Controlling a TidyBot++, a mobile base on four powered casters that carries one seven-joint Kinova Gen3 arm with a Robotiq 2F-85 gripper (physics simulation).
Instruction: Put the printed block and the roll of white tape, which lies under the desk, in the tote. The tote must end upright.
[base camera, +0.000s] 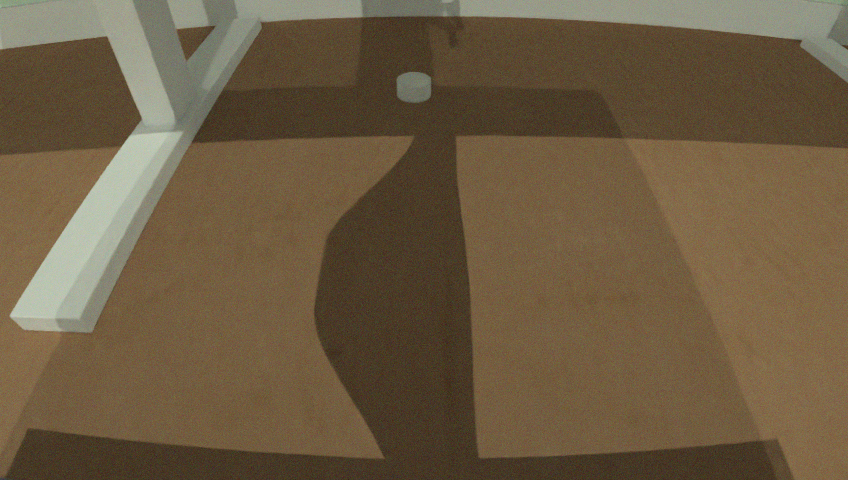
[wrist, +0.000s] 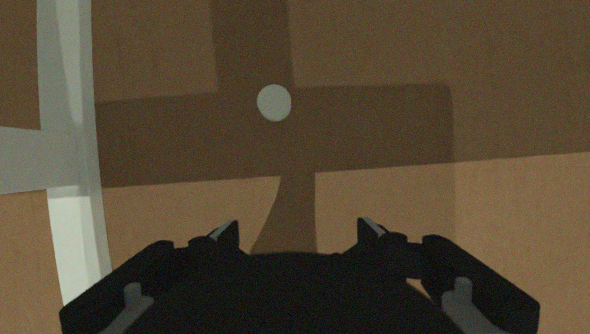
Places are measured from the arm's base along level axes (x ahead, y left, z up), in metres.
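Where they show: gripper, between the fingertips: (wrist: 297, 232).
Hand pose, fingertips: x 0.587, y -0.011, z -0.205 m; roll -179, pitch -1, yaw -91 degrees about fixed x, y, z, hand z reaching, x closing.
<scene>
After its pixels a point has its place.
The roll of white tape (base camera: 413, 87) {x 0.702, y 0.015, z -0.372 m} (wrist: 274, 103) {x 0.723, y 0.014, z -0.372 m} lies flat on the brown floor, in the shadow under the desk. It is at the top middle of the base camera view and a little left of centre in the upper part of the wrist view. My gripper (wrist: 297, 232) {x 0.587, y -0.011, z -0.205 m} is open and empty, pointing down above the floor. In the wrist view its fingertips appear below the tape and on either side of it, well apart from it. The printed block and the tote do not show in either view.
A white desk leg (base camera: 145, 59) {x 0.617, y 0.340, z -0.276 m} stands on a long foot bar (base camera: 104, 202) (wrist: 75, 225) to the left of the tape. The end of another foot bar (base camera: 827, 58) {x 0.946, y -0.842, z -0.382 m} shows at the far right. A white baseboard (base camera: 535, 11) {x 1.059, y -0.225, z -0.382 m} runs along the wall behind the tape.
</scene>
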